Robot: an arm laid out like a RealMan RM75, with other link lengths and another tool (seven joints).
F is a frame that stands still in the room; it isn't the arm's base.
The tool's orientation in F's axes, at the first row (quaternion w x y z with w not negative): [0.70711, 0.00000, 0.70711, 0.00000]
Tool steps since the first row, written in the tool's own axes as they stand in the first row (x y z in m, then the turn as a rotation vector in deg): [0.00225, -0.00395, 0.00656, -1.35, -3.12, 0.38]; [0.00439, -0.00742, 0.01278, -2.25, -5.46, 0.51]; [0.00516, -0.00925, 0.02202, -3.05, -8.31, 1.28]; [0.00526, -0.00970, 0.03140, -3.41, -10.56, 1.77]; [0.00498, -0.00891, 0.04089, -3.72, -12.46, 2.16]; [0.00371, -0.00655, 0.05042, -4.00, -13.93, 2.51]
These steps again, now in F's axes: [0.00656, -0.00395, -0.00225, 0.38, -3.12, 1.35]; [0.01278, -0.00742, -0.00439, 0.51, -5.46, 2.25]; [0.02202, -0.00925, -0.00516, 1.28, -8.31, 3.05]; [0.03140, -0.00970, -0.00526, 1.77, -10.56, 3.41]; [0.04089, -0.00891, -0.00498, 2.16, -12.46, 3.72]; [0.05042, -0.00655, -0.00371, 2.51, -13.93, 4.00]
